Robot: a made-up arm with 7 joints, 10 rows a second.
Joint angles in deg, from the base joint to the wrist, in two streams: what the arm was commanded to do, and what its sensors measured. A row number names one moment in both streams.
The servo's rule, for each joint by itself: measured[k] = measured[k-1] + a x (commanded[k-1-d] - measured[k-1]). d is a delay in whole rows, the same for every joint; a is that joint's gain. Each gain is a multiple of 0.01, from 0.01 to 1. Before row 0 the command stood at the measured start. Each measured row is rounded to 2 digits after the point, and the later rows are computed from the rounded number. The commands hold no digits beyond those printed.
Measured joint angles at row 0:
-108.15, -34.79, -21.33, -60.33, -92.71, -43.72, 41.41
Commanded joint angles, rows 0 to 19:
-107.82, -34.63, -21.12, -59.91, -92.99, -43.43, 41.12
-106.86, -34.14, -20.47, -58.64, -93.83, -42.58, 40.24
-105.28, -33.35, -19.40, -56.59, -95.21, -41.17, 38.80
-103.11, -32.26, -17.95, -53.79, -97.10, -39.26, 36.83
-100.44, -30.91, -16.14, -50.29, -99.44, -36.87, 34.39
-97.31, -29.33, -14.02, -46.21, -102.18, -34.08, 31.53
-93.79, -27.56, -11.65, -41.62, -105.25, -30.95, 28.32
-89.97, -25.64, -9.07, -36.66, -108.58, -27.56, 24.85
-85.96, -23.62, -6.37, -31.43, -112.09, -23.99, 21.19
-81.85, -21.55, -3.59, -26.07, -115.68, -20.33, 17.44
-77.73, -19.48, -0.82, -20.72, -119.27, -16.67, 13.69
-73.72, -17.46, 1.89, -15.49, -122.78, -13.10, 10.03
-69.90, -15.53, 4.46, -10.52, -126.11, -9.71, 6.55
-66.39, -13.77, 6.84, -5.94, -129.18, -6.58, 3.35
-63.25, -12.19, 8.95, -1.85, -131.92, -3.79, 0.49
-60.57, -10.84, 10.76, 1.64, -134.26, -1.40, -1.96
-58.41, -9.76, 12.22, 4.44, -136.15, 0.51, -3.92
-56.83, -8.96, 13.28, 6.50, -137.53, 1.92, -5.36
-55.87, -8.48, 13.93, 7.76, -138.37, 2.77, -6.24
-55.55, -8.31, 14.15, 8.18, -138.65, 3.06, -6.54
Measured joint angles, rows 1 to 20:
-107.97, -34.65, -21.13, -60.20, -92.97, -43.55, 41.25
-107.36, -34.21, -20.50, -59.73, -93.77, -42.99, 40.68
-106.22, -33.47, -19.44, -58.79, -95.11, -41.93, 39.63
-104.51, -32.43, -18.01, -57.29, -96.96, -40.38, 38.06
-102.27, -31.12, -16.21, -55.19, -99.27, -38.34, 36.00
-99.54, -29.58, -14.11, -52.50, -101.98, -35.87, 33.50
-96.38, -27.84, -11.75, -49.24, -105.02, -33.02, 30.60
-92.85, -25.95, -9.18, -45.47, -108.33, -29.85, 27.38
-89.06, -23.95, -6.48, -41.26, -111.83, -26.45, 23.91
-85.09, -21.89, -3.71, -36.70, -115.41, -22.90, 20.29
-81.04, -19.82, -0.94, -31.91, -119.00, -19.29, 16.59
-77.01, -17.79, 1.78, -26.98, -122.52, -15.70, 12.92
-73.10, -15.85, 4.35, -22.04, -125.86, -12.23, 9.35
-69.41, -14.06, 6.74, -17.21, -128.95, -8.95, 5.99
-66.02, -12.45, 8.86, -12.60, -131.71, -5.96, 2.91
-63.02, -11.07, 10.68, -8.33, -134.08, -3.32, 0.18
-60.48, -9.94, 12.16, -4.50, -136.01, -1.10, -2.12
-58.47, -9.10, 13.24, -1.20, -137.42, 0.65, -3.93
-57.04, -8.57, 13.90, 1.49, -138.30, 1.88, -5.22
-56.22, -8.35, 14.14, 3.50, -138.63, 2.56, -5.96
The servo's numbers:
d 0
a 0.55 0.86 0.96 0.30 0.93 0.58 0.56

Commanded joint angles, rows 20 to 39:
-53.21, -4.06, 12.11, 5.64, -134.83, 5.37, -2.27
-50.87, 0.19, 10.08, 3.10, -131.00, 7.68, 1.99
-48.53, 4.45, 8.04, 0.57, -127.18, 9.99, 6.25
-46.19, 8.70, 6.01, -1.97, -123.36, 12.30, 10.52
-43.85, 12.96, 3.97, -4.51, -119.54, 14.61, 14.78
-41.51, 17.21, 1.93, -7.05, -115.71, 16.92, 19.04
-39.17, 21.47, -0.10, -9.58, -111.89, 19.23, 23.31
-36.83, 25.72, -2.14, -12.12, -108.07, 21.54, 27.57
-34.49, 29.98, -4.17, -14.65, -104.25, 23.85, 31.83
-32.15, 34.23, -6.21, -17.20, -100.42, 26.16, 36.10
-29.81, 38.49, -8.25, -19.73, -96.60, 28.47, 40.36
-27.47, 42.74, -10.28, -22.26, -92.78, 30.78, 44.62
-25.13, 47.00, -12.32, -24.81, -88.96, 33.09, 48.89
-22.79, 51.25, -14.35, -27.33, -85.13, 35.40, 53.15
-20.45, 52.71, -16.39, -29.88, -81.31, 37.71, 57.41
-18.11, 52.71, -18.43, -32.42, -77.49, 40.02, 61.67
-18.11, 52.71, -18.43, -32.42, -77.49, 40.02, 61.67
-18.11, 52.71, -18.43, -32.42, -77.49, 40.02, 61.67
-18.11, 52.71, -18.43, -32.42, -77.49, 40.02, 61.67
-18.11, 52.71, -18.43, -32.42, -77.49, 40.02, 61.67
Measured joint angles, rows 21 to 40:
-54.56, -4.66, 12.19, 4.14, -135.10, 4.19, -3.89
-52.53, -0.49, 10.16, 3.83, -131.29, 6.21, -0.60
-50.33, 3.76, 8.12, 2.85, -127.47, 8.40, 3.24
-48.05, 8.01, 6.09, 1.40, -123.65, 10.66, 7.32
-45.74, 12.27, 4.05, -0.37, -119.83, 12.95, 11.50
-43.41, 16.52, 2.01, -2.37, -116.00, 15.25, 15.72
-41.08, 20.78, -0.02, -4.53, -112.18, 17.56, 19.97
-38.74, 25.03, -2.06, -6.81, -108.36, 19.87, 24.23
-36.40, 29.29, -4.09, -9.16, -104.54, 22.18, 28.49
-34.06, 33.54, -6.13, -11.57, -100.71, 24.49, 32.75
-31.72, 37.80, -8.17, -14.02, -96.89, 26.80, 37.01
-29.38, 42.05, -10.20, -16.49, -93.07, 29.11, 41.27
-27.04, 46.31, -12.24, -18.99, -89.25, 31.42, 45.54
-24.70, 50.56, -14.27, -21.49, -85.42, 33.73, 49.80
-22.36, 52.41, -16.31, -24.01, -81.60, 36.04, 54.06
-20.02, 52.67, -18.35, -26.53, -77.78, 38.35, 58.32
-18.97, 52.70, -18.43, -28.30, -77.51, 39.32, 60.20
-18.50, 52.71, -18.43, -29.54, -77.49, 39.73, 61.02
-18.29, 52.71, -18.43, -30.40, -77.49, 39.90, 61.38
-18.19, 52.71, -18.43, -31.01, -77.49, 39.97, 61.54

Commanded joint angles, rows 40 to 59:
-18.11, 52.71, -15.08, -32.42, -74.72, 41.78, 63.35
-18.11, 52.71, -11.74, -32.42, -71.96, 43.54, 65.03
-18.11, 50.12, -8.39, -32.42, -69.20, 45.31, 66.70
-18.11, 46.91, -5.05, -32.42, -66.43, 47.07, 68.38
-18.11, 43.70, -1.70, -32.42, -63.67, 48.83, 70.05
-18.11, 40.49, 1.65, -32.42, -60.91, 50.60, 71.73
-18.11, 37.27, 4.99, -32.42, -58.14, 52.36, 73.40
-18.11, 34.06, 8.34, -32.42, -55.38, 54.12, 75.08
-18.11, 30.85, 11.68, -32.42, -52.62, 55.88, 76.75
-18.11, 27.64, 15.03, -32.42, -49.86, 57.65, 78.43
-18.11, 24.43, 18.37, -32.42, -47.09, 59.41, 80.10
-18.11, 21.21, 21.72, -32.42, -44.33, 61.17, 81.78
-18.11, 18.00, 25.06, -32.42, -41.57, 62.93, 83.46
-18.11, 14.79, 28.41, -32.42, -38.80, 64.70, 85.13
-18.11, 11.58, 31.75, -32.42, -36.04, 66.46, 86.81
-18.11, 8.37, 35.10, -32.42, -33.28, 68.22, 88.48
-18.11, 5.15, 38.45, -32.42, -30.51, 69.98, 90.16
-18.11, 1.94, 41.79, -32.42, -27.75, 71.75, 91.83
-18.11, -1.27, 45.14, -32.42, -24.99, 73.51, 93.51
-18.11, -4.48, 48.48, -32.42, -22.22, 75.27, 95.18
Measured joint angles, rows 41 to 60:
-18.15, 52.71, -15.21, -31.43, -74.91, 41.02, 62.55
-18.13, 52.71, -11.88, -31.73, -72.17, 42.48, 63.94
-18.12, 50.48, -8.53, -31.94, -69.41, 44.12, 65.49
-18.11, 47.41, -5.19, -32.08, -66.64, 45.83, 67.11
-18.11, 44.22, -1.84, -32.18, -63.88, 47.57, 68.76
-18.11, 41.01, 1.51, -32.25, -61.12, 49.33, 70.42
-18.11, 37.79, 4.85, -32.30, -58.35, 51.09, 72.09
-18.11, 34.58, 8.20, -32.34, -55.59, 52.85, 73.76
-18.11, 31.37, 11.54, -32.36, -52.83, 54.61, 75.43
-18.11, 28.16, 14.89, -32.38, -50.07, 56.37, 77.11
-18.11, 24.95, 18.23, -32.39, -47.30, 58.13, 78.78
-18.11, 21.73, 21.58, -32.40, -44.54, 59.89, 80.46
-18.11, 18.52, 24.92, -32.41, -41.78, 61.65, 82.14
-18.11, 15.31, 28.27, -32.41, -39.01, 63.42, 83.81
-18.11, 12.10, 31.61, -32.41, -36.25, 65.18, 85.49
-18.11, 8.89, 34.96, -32.41, -33.49, 66.94, 87.16
-18.11, 5.67, 38.31, -32.41, -30.72, 68.70, 88.84
-18.11, 2.46, 41.65, -32.41, -27.96, 70.47, 90.51
-18.11, -0.75, 45.00, -32.41, -25.20, 72.23, 92.19
-18.11, -3.96, 48.34, -32.41, -22.43, 73.99, 93.86

